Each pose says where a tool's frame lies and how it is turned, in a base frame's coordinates. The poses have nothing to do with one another.
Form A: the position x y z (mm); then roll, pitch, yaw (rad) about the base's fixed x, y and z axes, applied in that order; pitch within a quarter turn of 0, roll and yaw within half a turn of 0.
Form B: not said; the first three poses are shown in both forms.
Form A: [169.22 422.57 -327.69 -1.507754 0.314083 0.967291]
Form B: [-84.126 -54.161 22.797 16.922 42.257 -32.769]
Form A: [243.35 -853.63 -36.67 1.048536 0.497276 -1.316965]
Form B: [45.618 -51.184 -69.384 24.335 -85.363 -3.667]
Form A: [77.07 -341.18 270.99 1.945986 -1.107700 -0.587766]
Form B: [99.716 -14.069 67.465 7.707 -34.118 27.099]
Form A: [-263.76 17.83 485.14 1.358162 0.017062 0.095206]
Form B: [77.761 5.538 0.199 -26.376 1.783 48.514]
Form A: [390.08 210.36 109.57 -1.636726 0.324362 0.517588]
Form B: [-94.169 -30.794 16.485 39.008 21.036 10.957]
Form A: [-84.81 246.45 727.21 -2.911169 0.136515 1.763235]
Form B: [169.789 -11.469 -101.147 -8.481 24.645 72.721]
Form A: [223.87 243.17 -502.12 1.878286 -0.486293 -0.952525]
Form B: [111.838 -44.001 44.571 22.387 24.317 -50.212]
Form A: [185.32 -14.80 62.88 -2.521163 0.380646 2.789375]
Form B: [139.290 4.770 -150.981 18.532 -1.480 6.288]
